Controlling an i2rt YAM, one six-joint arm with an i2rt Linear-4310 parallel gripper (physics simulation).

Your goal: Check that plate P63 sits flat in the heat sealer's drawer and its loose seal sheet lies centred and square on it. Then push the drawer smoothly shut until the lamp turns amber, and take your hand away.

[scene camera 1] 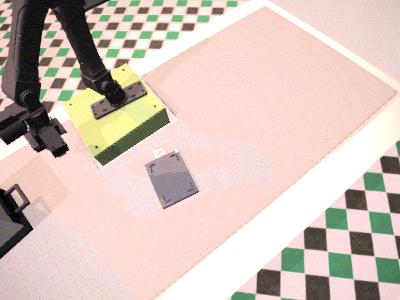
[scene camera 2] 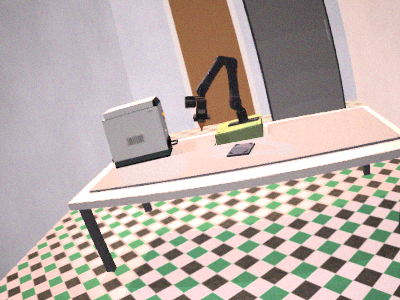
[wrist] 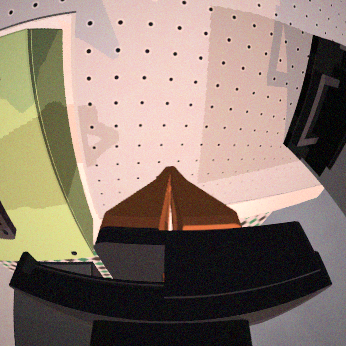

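Where they show: gripper, fingertip midpoint: [scene camera 2: 201,131] [wrist: 169,173]; arm's base, link origin: [scene camera 1: 119,100] [scene camera 2: 244,122].
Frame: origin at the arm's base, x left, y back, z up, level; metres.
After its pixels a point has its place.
The heat sealer [scene camera 2: 137,131] @[x -0.549, y -0.323, z 0.123 m] [scene camera 1: 9,227] @[x -0.422, y -0.277, z 0.013 m] [wrist: 334,131] @[x -0.434, y -0.172, z 0.007 m] is a pale box with a dark front and base at the left end of the table. Its dark handle [scene camera 1: 23,195] @[x -0.384, y -0.181, z -0.013 m] [scene camera 2: 174,142] [wrist: 314,113] @[x -0.441, y -0.175, z -0.035 m] stands out low on the front, close to the body. A small amber spot [scene camera 2: 163,114] @[x -0.459, y -0.122, z 0.157 m] shows on its front edge in the second scene view. Plate P63 and its seal sheet do not show; the sealer's inside is hidden. My gripper [scene camera 1: 47,149] @[x -0.252, y -0.085, z 0.004 m] [scene camera 2: 201,128] @[x -0.252, y -0.085, z 0.004 m] [wrist: 169,173] @[x -0.252, y -0.085, z 0.004 m] is shut and empty, its orange tips pointing down above the table, apart from the handle.
The yellow-green base block [scene camera 1: 82,120] @[x -0.143, y -0.005, z -0.010 m] [scene camera 2: 240,134] @[x 0.002, y -0.140, z -0.035 m] [wrist: 30,170] @[x -0.145, y -0.065, z -0.010 m] carries the arm beside the gripper. A flat dark grey pad [scene camera 1: 171,179] @[x 0.044, y -0.334, z -0.058 m] [scene camera 2: 241,149] @[x 0.050, y -0.343, z -0.058 m] with corner marks lies in front of it, with a small white label [scene camera 1: 158,152] @[x 0.045, y -0.218, z -0.070 m] at its edge. The table's white rim [scene camera 2: 200,181] @[x -0.076, y -0.655, z -0.083 m] runs along the front.
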